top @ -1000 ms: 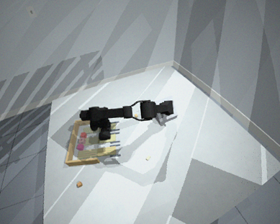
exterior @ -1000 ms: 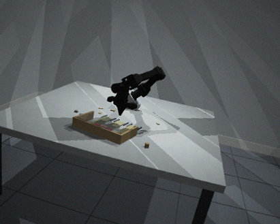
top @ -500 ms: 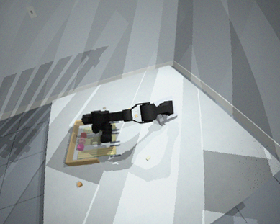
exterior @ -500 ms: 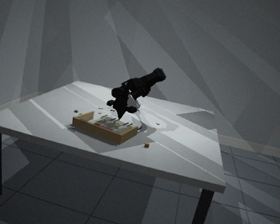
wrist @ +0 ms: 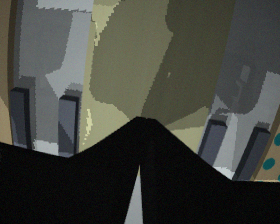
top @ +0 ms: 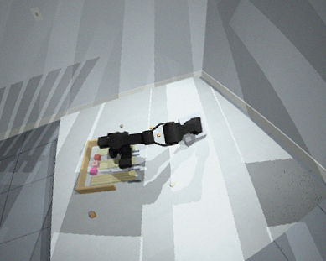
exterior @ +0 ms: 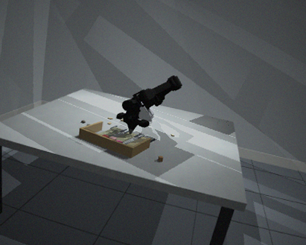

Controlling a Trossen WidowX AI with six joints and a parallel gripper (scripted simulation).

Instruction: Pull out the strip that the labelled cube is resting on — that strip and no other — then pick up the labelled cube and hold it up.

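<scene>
Right now the pale strip is 80 mm ahead of my gripper tip, 30 mm to the right of it and 10 mm below it.
</scene>
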